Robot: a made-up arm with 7 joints. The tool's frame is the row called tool.
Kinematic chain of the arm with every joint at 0, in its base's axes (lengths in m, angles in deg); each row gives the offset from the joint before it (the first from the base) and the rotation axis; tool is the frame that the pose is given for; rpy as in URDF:
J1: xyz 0 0 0.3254 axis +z
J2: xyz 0 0 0 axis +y
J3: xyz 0 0 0.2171 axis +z
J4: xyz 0.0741 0 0 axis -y
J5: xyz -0.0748 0 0.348 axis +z
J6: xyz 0 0 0 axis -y
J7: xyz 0.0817 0 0 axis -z
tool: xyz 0 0 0 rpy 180 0 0
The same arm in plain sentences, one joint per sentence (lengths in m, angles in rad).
The arm has seven revolute joints in a row. What follows holds with every joint at zero, and every direction is one of the base frame's.
The first joint is mounted 0.3254 m along +z from the base frame's origin and rotates about +z.
The second joint is mounted at the same point as the first joint and rotates about +y.
The third joint is mounted 0.2171 m along +z from the second joint and rotates about +z.
The fourth joint is mounted 0.0741 m along +x from the third joint and rotates about -y.
The fifth joint is mounted 0.0748 m along -x and 0.348 m along +z from the fourth joint and rotates about +z.
The sixth joint is mounted at the same point as the fifth joint and rotates about -y.
The seventh joint is mounted 0.0817 m along +x from the sixth joint and rotates about -z.
The tool frame, which is the frame that the pose is given for, is mounted at the same point as the seventh joint; its axes are the base frame's turned by roll 3.1416, pitch 0 and yaw 0 rad (as in URDF: about the fixed x, then y, then z).

